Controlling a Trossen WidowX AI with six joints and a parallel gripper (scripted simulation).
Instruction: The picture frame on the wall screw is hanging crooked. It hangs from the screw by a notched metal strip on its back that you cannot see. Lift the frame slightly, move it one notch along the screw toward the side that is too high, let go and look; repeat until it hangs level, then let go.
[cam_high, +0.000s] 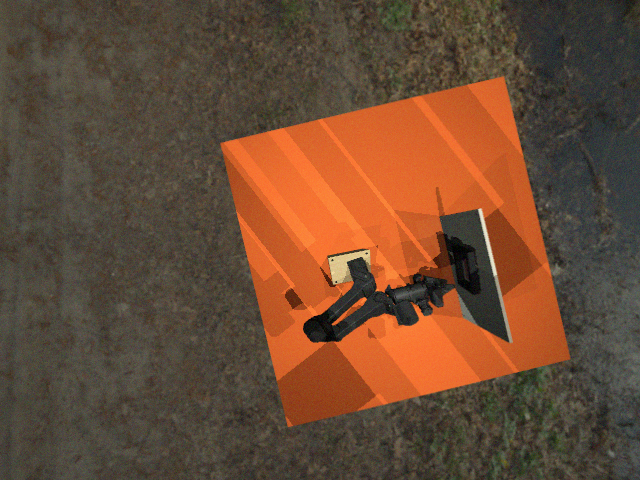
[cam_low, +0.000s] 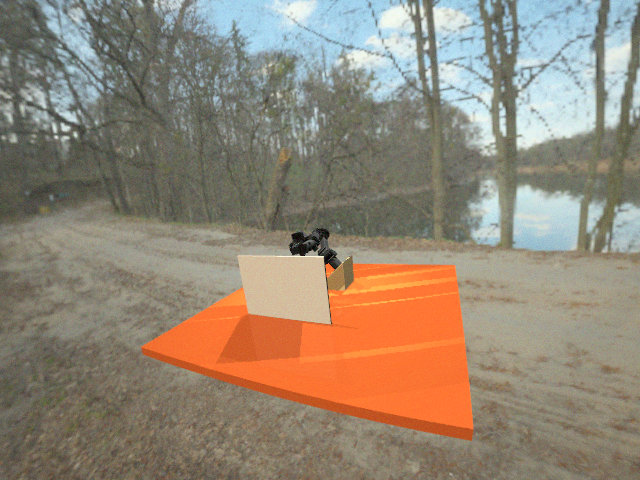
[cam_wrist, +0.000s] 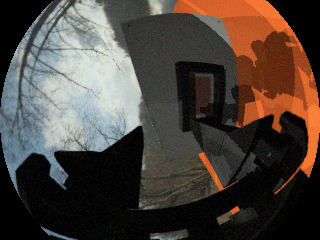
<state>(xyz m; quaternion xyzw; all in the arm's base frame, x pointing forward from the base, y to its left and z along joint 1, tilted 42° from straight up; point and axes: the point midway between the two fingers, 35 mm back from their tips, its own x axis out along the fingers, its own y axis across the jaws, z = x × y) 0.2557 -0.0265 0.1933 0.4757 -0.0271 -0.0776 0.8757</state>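
The picture frame is 120 mm ahead of my gripper tip and 110 mm below it. Round my gripper tip: wall panel: 130 mm below, 130 mm ahead, 20 mm to the right.
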